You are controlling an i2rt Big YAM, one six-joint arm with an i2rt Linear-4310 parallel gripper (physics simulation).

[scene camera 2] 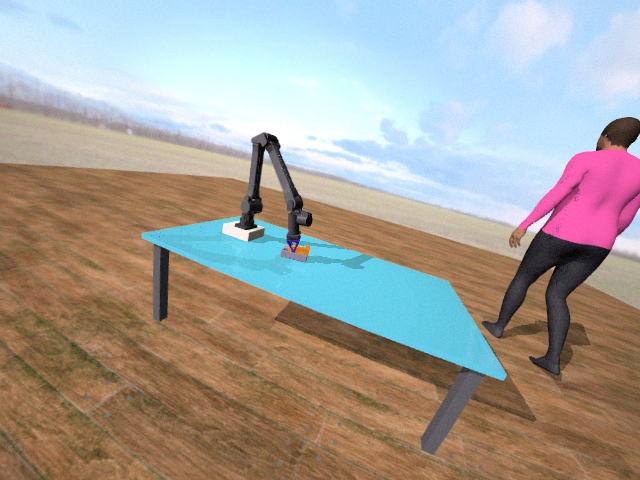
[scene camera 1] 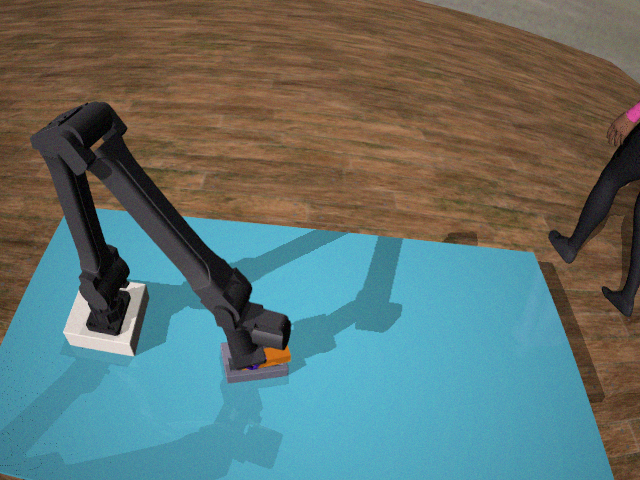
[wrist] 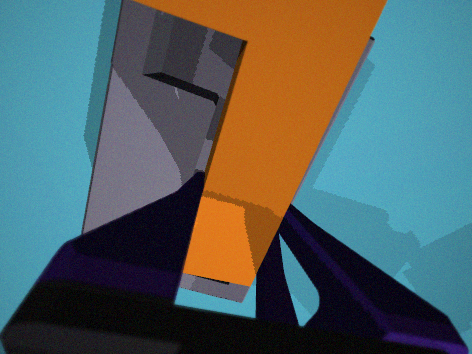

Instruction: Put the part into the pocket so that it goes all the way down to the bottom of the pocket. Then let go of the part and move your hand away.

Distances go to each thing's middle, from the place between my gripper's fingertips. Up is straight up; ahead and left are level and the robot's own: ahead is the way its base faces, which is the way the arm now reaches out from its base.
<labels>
Right now my hand is 2 cm to the right of the grey pocket block [scene camera 1: 279, 370] and 2 cm above it. Round my hand: orange L-shaped part [wrist: 291, 72]: 3 cm ahead, 2 cm to the left, 1 cm above.
</labels>
